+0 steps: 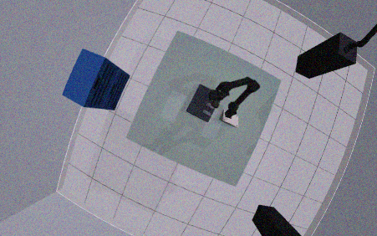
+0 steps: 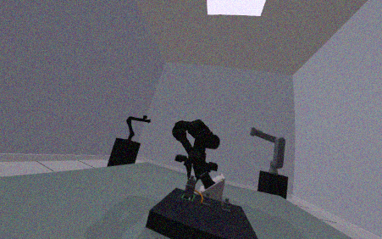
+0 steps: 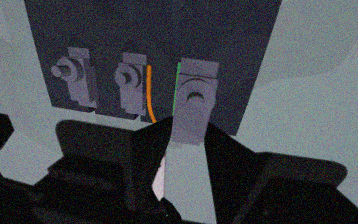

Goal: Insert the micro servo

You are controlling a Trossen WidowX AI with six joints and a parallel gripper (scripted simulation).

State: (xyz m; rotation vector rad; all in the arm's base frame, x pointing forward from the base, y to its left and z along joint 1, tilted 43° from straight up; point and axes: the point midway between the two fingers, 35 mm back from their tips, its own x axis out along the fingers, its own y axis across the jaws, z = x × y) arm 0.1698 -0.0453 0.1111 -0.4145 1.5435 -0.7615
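The dark deck lies 14 cm ahead of my gripper tip, 5 cm to the left of it and 8 cm below it.
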